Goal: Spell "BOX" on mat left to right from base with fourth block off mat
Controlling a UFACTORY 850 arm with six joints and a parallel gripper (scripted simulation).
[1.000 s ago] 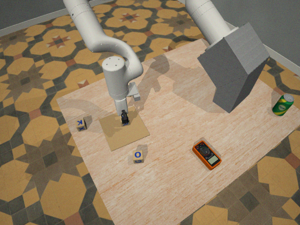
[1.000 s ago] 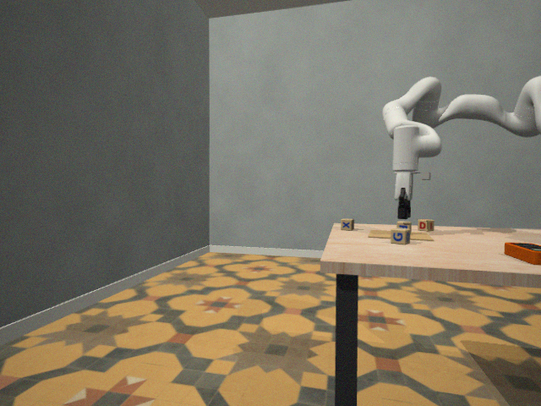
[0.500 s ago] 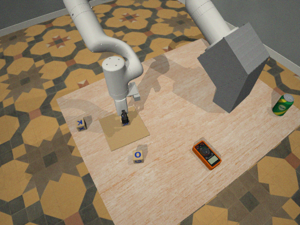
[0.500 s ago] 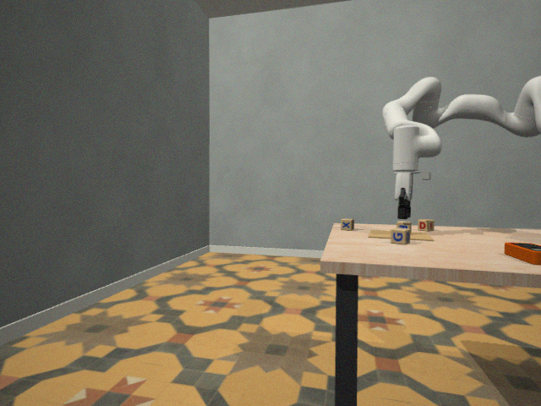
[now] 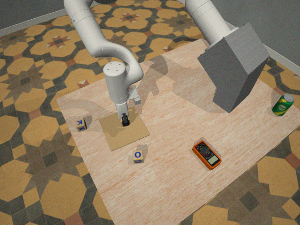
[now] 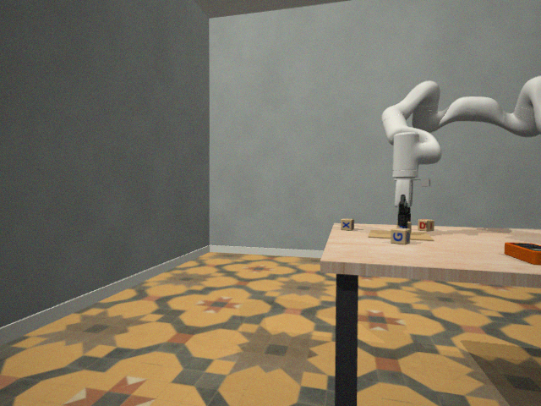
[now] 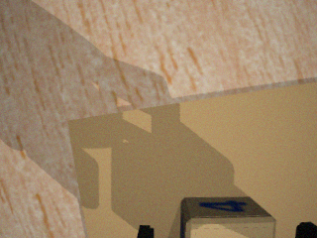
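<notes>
My gripper is now 2 cm short of the tan mat, 1 cm to the right of it and 5 cm above it. The rest, counted from my hand: X block 18 cm ahead, 13 cm to the right, 3 cm below; B block 14 cm behind, 15 cm to the right, 3 cm below; O block 8 cm ahead, 20 cm to the left, 3 cm below.
</notes>
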